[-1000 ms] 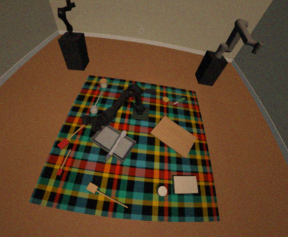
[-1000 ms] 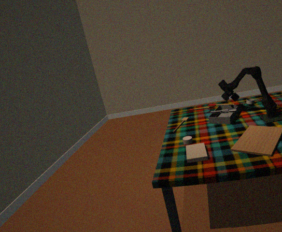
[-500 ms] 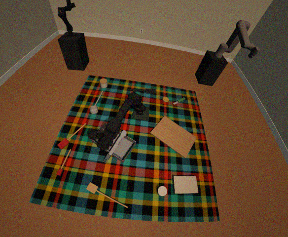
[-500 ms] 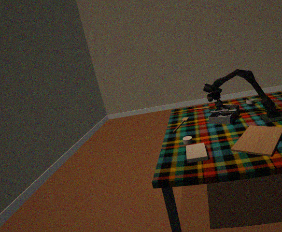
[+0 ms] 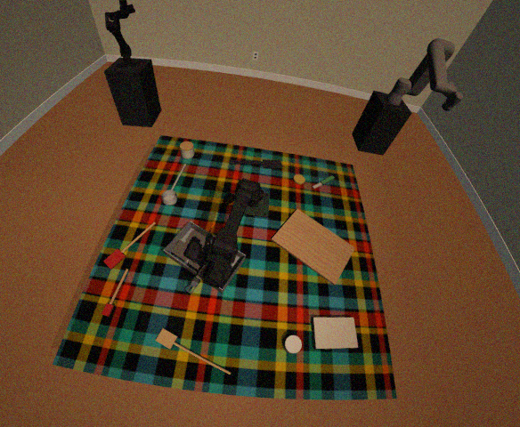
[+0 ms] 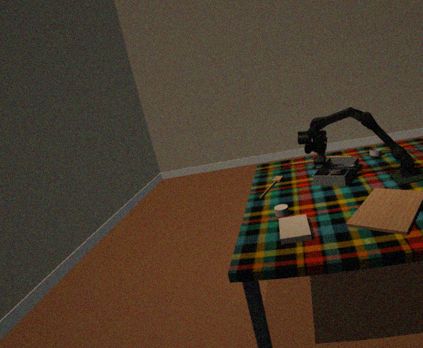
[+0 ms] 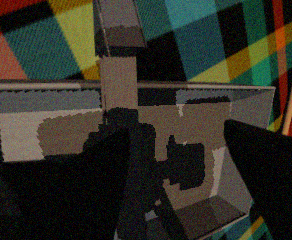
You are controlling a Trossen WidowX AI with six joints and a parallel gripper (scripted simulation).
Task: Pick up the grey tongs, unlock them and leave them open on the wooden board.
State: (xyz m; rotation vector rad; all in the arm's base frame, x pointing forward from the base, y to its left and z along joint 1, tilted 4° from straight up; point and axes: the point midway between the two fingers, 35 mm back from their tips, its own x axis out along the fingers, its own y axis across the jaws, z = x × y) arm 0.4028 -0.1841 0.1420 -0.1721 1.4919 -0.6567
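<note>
Right now my gripper tip is 7 cm past the grey roasting tin, 7 cm above it and 1 cm to the right of it. From my gripper tip the other things lie so: white tile 56 cm to the left, 22 cm ahead, 9 cm below; white disc 38 cm to the left, 26 cm ahead, 8 cm below; wooden board 52 cm to the left, 19 cm behind, 9 cm below.
</note>
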